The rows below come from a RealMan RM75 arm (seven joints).
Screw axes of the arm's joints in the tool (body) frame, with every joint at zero. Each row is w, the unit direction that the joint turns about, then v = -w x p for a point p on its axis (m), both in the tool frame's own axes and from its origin. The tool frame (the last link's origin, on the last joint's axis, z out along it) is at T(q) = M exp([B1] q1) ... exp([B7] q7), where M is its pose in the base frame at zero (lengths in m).
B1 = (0, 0, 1, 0, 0, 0)
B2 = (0, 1, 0, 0.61, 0, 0)
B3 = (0, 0, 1, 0, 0, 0)
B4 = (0, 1, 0, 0.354, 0, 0)
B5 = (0, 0, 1, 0, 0, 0)
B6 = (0, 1, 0, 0.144, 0, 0)
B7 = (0, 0, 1, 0, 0, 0)
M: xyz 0 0 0.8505 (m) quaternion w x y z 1 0 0 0
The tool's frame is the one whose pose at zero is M.
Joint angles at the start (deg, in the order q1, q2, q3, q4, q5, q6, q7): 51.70, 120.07, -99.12, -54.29, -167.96, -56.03, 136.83
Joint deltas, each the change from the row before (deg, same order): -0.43, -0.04, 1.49, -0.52, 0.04, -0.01, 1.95; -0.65, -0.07, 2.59, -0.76, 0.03, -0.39, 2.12; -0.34, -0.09, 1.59, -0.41, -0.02, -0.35, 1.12; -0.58, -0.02, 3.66, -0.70, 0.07, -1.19, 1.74
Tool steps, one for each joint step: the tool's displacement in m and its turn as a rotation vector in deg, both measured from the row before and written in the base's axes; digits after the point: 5 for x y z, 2 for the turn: 0.00092, 0.00184, 0.00438, 1.91, 2.38, -2.00; 0.00271, 0.00272, 0.00784, 2.54, 3.10, -2.96; 0.00210, 0.00174, 0.00529, 1.47, 1.65, -1.76; 0.00503, 0.00252, 0.01041, 2.54, 3.25, -3.84
